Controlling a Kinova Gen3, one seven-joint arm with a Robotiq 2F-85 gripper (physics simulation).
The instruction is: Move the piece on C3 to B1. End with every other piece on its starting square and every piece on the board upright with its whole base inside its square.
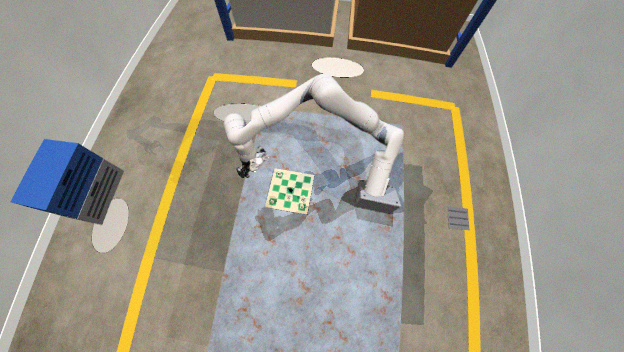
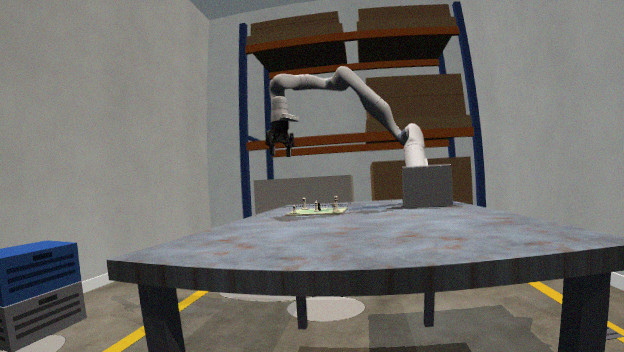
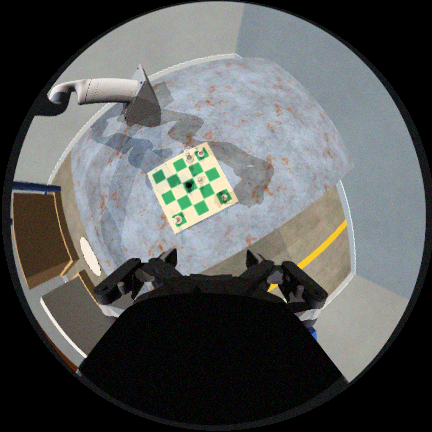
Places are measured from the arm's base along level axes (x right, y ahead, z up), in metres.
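Pixels of known places: gripper, fingertip midpoint: [image 2: 281, 156] [image 3: 211, 256]; arm's base at its link origin: [image 1: 373, 191] [image 2: 418, 180] [image 3: 132, 91].
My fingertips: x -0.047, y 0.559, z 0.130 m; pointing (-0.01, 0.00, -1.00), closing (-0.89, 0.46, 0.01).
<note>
For each thing: its middle in the pictures, then the offset to it from my fingertips. Level surfaces: height alone.
- checkered board at the middle of its body: [image 3: 189, 185] [image 2: 318, 211] [image 1: 290, 190] dx +0.003, dy -0.146, dz -0.234 m
- black piece at the middle of its body: [image 3: 187, 183] [image 2: 318, 206] [image 1: 290, 189] dx +0.006, dy -0.148, dz -0.215 m
- table at its surface level: dz -0.237 m
The checkered board [image 1: 300, 178] [image 2: 327, 212] [image 3: 169, 170] has five rows of green and cream squares and lies on the table. The black piece [image 1: 290, 190] [image 2: 319, 206] [image 3: 189, 185] stands on its centre green square, C3. A cream piece [image 1: 289, 198] [image 3: 201, 180] stands on the square beside it. Three corners hold cream pieces [image 3: 201, 153] [image 3: 224, 197] [image 3: 178, 219], and another cream piece [image 3: 190, 157] stands next to one of them. Square labels are unreadable. My gripper [image 1: 253, 162] [image 2: 281, 152] [image 3: 211, 256] is open and empty, high above and off to the side of the board.
The arm's grey base block [image 1: 380, 201] [image 2: 427, 186] [image 3: 143, 111] stands on the table [image 1: 310, 280] [image 2: 350, 250] [image 3: 290, 115] beyond the board. A storage rack [image 2: 243, 120] stands behind the table. Blue and grey crates [image 1: 50, 175] [image 2: 40, 270] are stacked on the floor to the left.
</note>
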